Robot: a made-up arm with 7 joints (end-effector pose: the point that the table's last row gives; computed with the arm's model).
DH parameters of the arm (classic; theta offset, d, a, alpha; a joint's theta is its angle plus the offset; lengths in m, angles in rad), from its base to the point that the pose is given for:
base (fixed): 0 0 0 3.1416
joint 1: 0 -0.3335 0 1.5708
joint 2: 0 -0.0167 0 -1.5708
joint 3: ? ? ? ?
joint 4: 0 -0.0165 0 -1.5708
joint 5: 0 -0.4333 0 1.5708
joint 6: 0 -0.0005 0 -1.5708
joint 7: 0 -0.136 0 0
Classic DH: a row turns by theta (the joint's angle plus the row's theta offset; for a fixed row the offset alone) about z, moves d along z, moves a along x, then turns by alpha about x.
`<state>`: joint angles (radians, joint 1 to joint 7).
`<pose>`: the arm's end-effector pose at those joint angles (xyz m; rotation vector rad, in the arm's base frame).
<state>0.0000 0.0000 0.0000 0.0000 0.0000 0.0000 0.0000</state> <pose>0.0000 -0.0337 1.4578 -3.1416 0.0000 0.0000</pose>
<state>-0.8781 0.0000 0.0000 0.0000 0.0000 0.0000 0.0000</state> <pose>0.0259 -0.0215 1.4578 -2.8436 -1.3354 0.0000</pose>
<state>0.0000 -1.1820 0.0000 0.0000 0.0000 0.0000 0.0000</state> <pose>-1.0404 -0.0337 0.7597 -2.6087 0.0000 -1.7505</pose>
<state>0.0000 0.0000 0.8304 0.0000 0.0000 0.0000 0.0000</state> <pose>-0.0125 -0.0282 1.4578 -2.8747 1.2672 0.0000</pose>
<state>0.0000 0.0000 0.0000 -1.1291 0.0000 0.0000 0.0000</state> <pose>-0.5147 -0.0337 1.1319 -2.6541 0.0000 -1.6809</pose>
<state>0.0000 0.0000 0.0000 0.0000 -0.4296 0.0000 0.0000</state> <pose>0.0002 -0.0337 1.4578 -3.0694 -0.6696 0.0000</pose>
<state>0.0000 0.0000 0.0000 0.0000 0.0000 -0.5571 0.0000</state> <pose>-0.0719 -0.0337 1.4372 -3.0205 0.0000 -0.8638</pose>
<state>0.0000 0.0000 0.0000 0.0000 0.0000 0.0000 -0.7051</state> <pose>0.0000 -0.0337 1.4578 -2.9484 -1.0848 0.0000</pose>
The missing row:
joint 3: 0 -0.555 0 1.5708
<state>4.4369 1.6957 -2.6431 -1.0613 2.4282 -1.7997 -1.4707</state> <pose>-0.0035 0.8335 -0.0012 0.6845 2.7780 -1.1467</pose>
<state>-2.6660 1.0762 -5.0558 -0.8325 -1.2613 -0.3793 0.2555</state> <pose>-0.7996 0.0061 0.9497 0.2056 2.5985 0.7001</pose>
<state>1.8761 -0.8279 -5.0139 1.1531 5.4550 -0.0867 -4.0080</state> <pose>-0.3446 0.6291 0.9648 0.9899 1.7923 -0.0347</pose>
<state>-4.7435 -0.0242 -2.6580 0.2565 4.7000 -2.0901 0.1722</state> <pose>0.1450 0.0478 1.2411 -0.5579 -0.9266 -0.0963</pose>
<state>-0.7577 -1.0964 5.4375 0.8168 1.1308 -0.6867 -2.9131</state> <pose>-0.7541 -0.3022 0.9435 -0.0122 1.7450 0.0158</pose>
